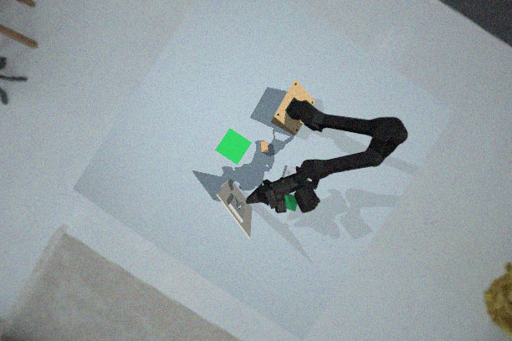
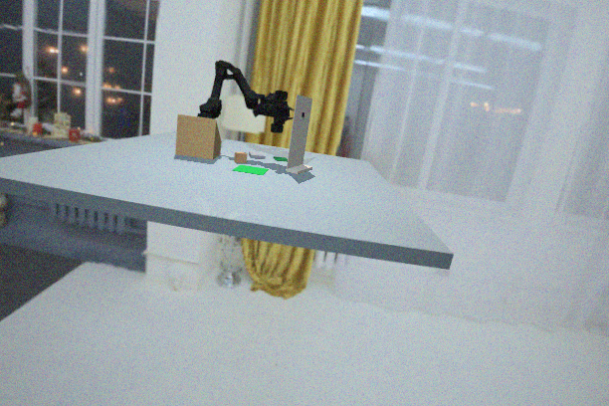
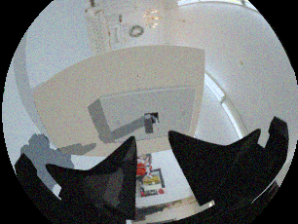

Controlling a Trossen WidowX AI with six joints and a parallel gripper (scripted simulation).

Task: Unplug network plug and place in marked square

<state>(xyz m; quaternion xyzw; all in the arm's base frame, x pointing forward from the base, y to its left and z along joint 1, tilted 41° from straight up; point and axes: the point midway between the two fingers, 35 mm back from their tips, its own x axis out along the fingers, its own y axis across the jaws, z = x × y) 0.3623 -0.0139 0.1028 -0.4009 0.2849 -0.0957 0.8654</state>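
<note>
Right now my gripper tip is 3 cm short of the plug and 1 cm to the left of it. Also, from my gripper tip: grey upright panel: 9 cm below, 5 cm ahead, 2 cm to the right; green marked square: 23 cm below, 16 cm to the right, 12 cm behind; tan cube: 21 cm below, 20 cm behind, 5 cm to the right.
</note>
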